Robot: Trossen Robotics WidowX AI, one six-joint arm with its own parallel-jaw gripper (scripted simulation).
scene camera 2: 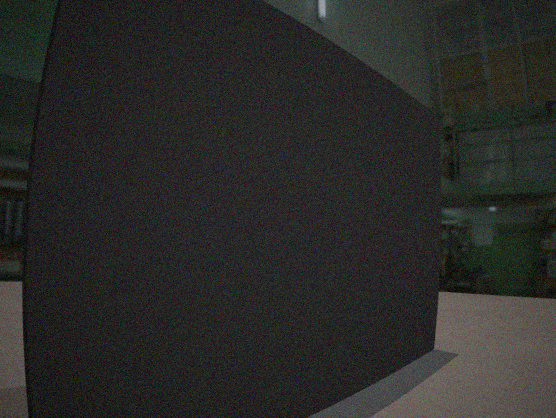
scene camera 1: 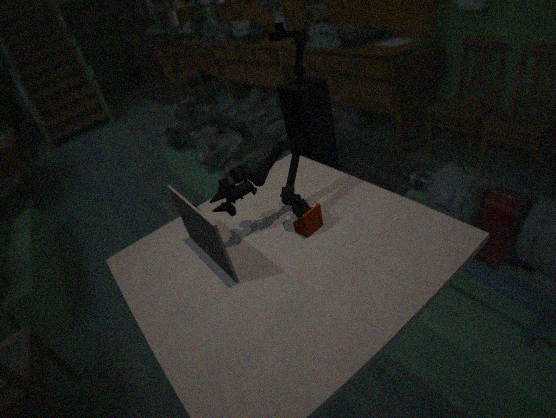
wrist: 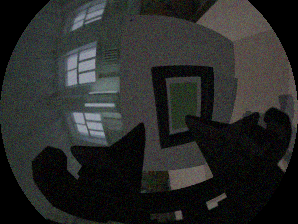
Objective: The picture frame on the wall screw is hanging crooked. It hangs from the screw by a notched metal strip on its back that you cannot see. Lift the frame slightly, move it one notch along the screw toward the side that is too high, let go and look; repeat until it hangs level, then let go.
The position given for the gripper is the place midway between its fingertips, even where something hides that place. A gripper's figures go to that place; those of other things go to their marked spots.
Scene:
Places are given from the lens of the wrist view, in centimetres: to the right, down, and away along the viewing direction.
gripper (wrist: pixel 165 122): 2, 1, 10
picture frame (wrist: pixel 179 90): 6, -4, 16
wall panel (wrist: pixel 147 41): 0, -15, 14

